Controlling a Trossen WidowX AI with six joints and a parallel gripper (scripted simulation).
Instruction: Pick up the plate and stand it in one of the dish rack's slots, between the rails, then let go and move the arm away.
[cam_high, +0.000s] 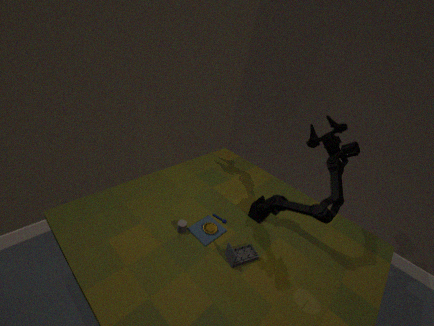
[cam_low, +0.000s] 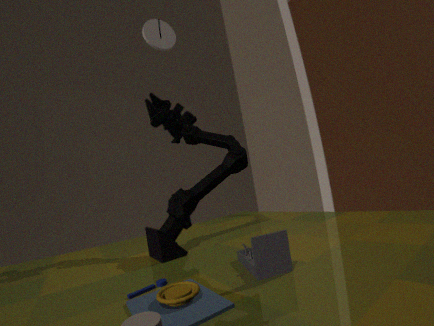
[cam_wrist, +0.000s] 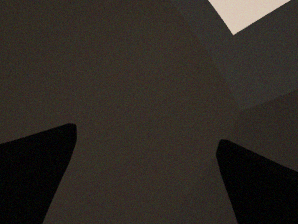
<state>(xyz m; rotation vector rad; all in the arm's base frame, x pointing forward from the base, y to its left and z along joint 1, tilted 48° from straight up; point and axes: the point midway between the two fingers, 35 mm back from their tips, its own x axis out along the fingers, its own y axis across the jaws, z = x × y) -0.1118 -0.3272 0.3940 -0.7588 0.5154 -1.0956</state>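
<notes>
Right now my gripper tip is 55 cm above the yellow plate, 47 cm short of it and 10 cm to the left of it. Round my gripper tip: grey dish rack: 54 cm below, 44 cm ahead, 9 cm to the left; then blue mat: 56 cm below, 48 cm ahead, 11 cm to the right.
</notes>
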